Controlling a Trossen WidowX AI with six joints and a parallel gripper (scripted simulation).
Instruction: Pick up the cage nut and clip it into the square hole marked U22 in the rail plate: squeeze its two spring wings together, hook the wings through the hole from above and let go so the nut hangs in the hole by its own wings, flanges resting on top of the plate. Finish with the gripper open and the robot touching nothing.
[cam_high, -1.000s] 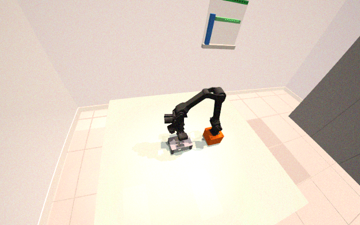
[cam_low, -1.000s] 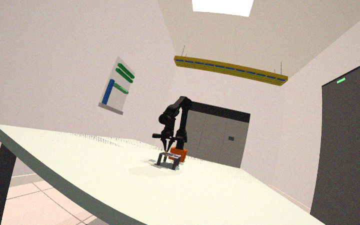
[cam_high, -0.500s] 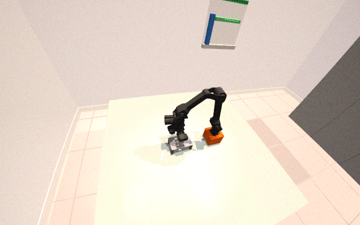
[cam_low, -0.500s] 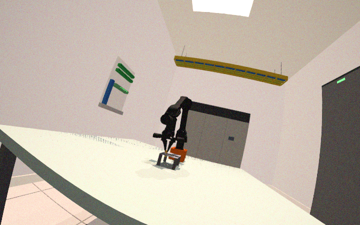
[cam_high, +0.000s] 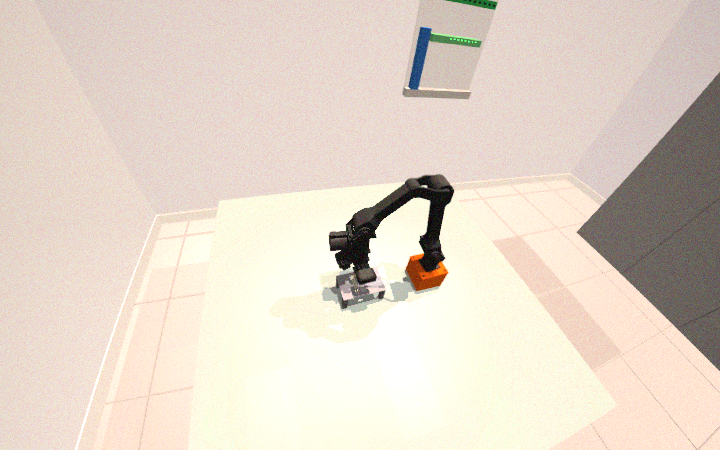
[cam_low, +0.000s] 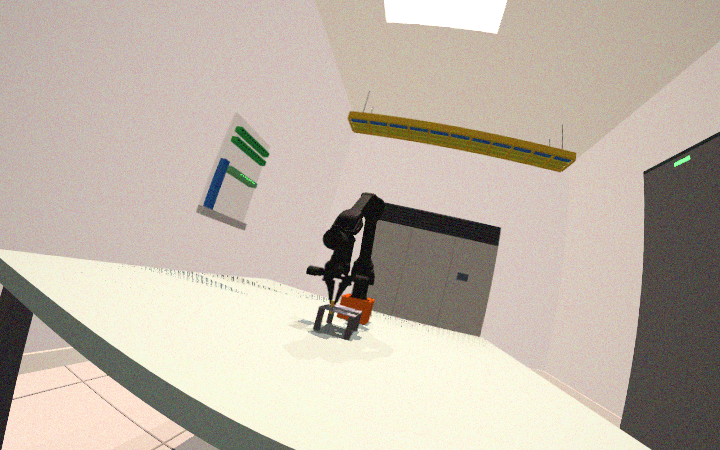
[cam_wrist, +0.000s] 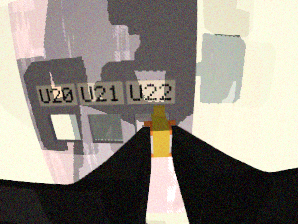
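The cage nut is 10 mm below my gripper tip.
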